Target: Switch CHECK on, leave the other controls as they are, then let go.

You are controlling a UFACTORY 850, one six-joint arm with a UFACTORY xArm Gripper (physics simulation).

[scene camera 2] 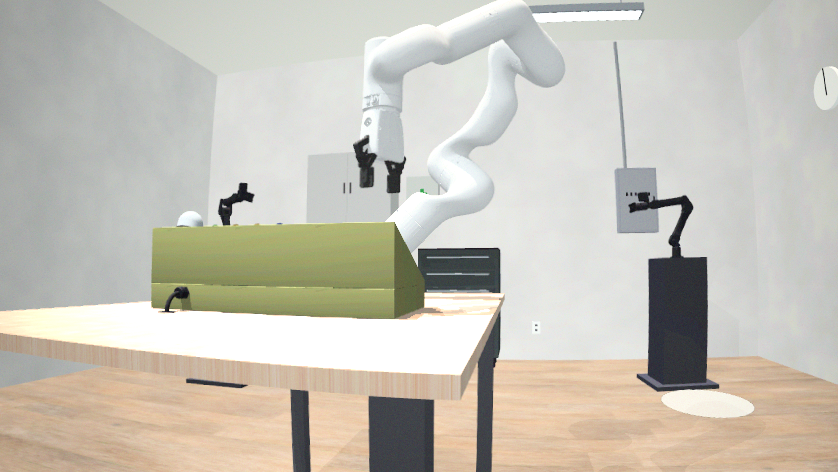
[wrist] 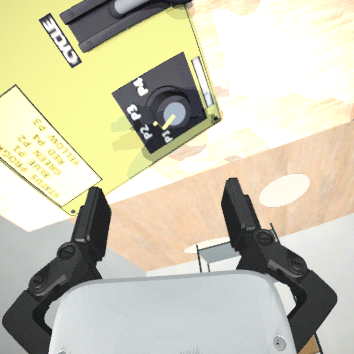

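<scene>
The yellow-green control box (scene camera 2: 272,257) (wrist: 30,60) stands on the table; scene camera 2 shows its plain back. No control labelled CHECK is readable in either view. In the wrist view a round knob (wrist: 174,114) on a black plate marked P1 to P4 has its yellow pointer near P1. Above it, the CYCLE label (wrist: 60,40) lies beside a black slotted guide (wrist: 95,31) with a grey lever shaft (wrist: 131,5), cut off by the frame. My gripper (scene camera 2: 380,186) (wrist: 164,194) is open and empty, pointing down above the box's right end in scene camera 2, touching nothing.
A printed status card (wrist: 50,160) is on the box's face. A white dome (scene camera 2: 190,219) rises above the box's left end. The wooden table (scene camera 2: 263,340) has a cable (scene camera 2: 170,300) behind the box. A small black arm (scene camera 2: 680,219) stands on a dark pedestal (scene camera 2: 677,316) at the right.
</scene>
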